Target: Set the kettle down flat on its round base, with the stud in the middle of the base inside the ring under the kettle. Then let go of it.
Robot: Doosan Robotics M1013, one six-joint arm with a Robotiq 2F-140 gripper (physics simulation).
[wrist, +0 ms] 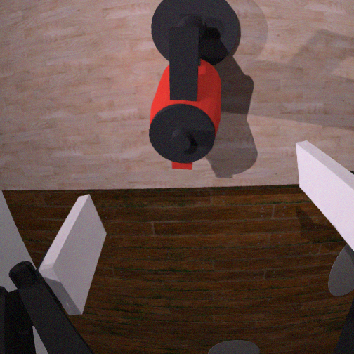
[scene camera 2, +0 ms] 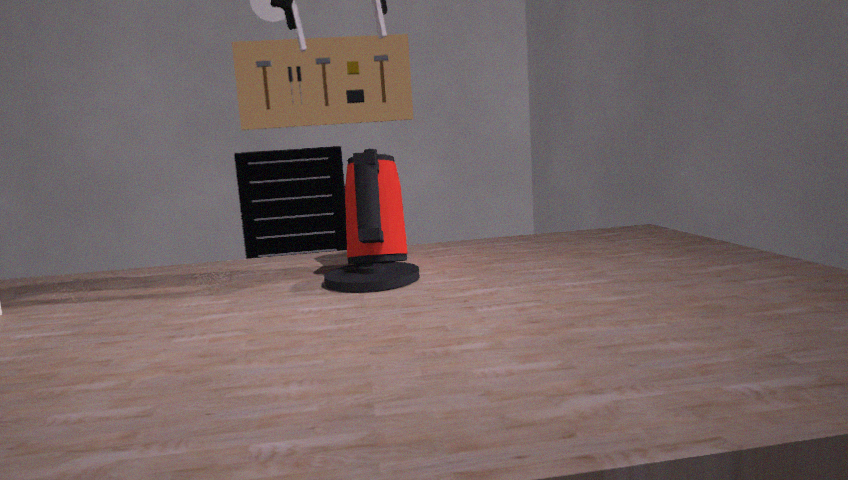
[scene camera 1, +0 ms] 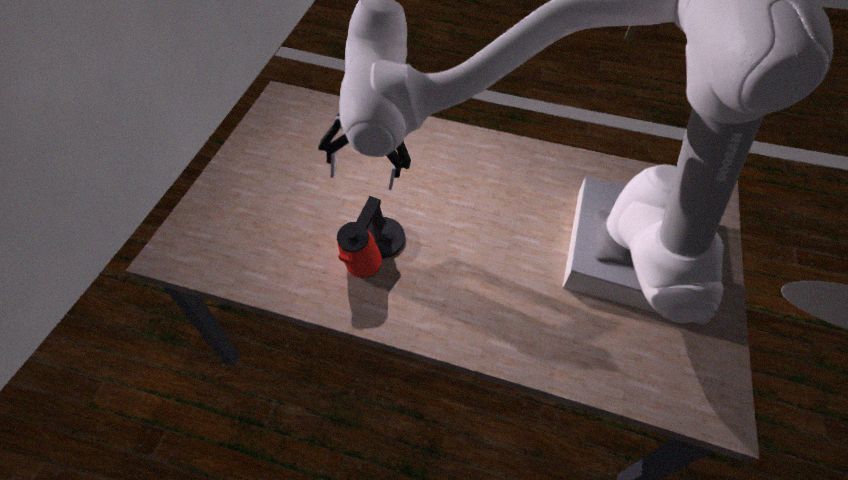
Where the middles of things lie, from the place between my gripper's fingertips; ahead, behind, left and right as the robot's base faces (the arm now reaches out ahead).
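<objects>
There is the round black base [scene camera 2: 377, 276], which I find 0.1 m to the right of my hand and 0.37 m below it.
</objects>
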